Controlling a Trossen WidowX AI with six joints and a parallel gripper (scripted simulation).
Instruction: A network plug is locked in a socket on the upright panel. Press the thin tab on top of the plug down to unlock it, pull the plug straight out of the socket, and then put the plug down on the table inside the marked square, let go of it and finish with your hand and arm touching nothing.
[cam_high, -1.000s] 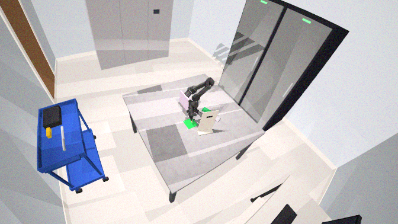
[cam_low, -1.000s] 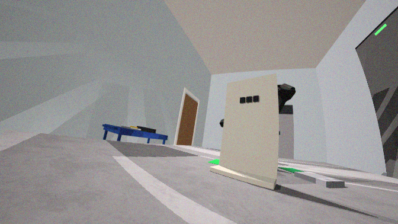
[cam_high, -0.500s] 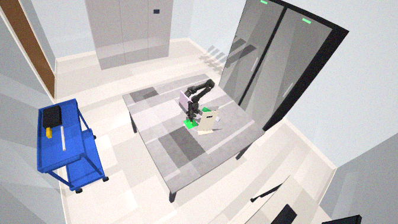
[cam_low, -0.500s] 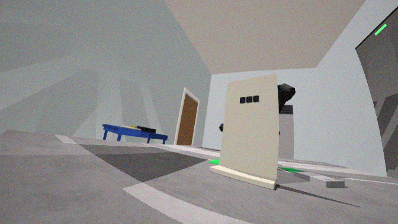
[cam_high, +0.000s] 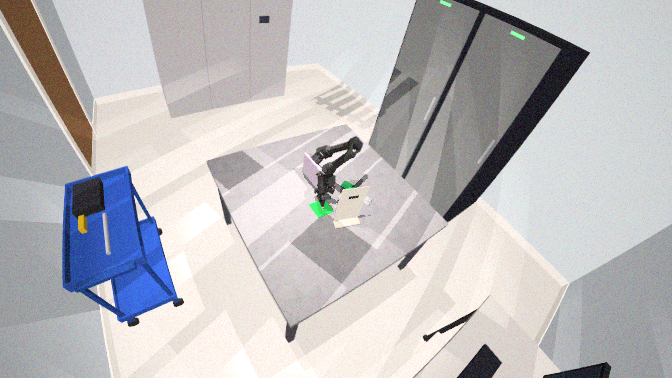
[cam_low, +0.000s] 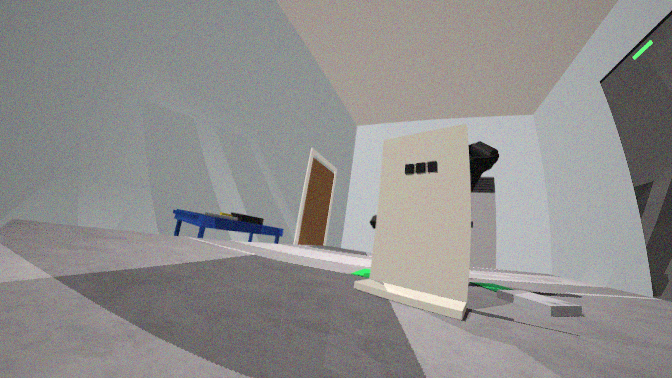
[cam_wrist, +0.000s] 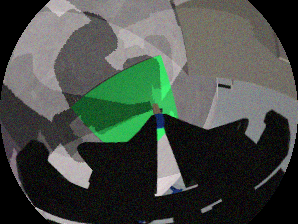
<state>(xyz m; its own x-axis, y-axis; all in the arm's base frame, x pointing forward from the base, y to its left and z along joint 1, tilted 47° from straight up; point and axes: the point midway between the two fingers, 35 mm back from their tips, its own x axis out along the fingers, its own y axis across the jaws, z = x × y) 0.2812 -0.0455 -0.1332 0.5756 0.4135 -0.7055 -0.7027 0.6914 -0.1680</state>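
My gripper tip is now 2 cm above the green marked square and 1 cm past it. Round my gripper tip: beige upright panel 16 cm ahead, 12 cm above, 7 cm to the left; then blue network plug right at my gripper tip.
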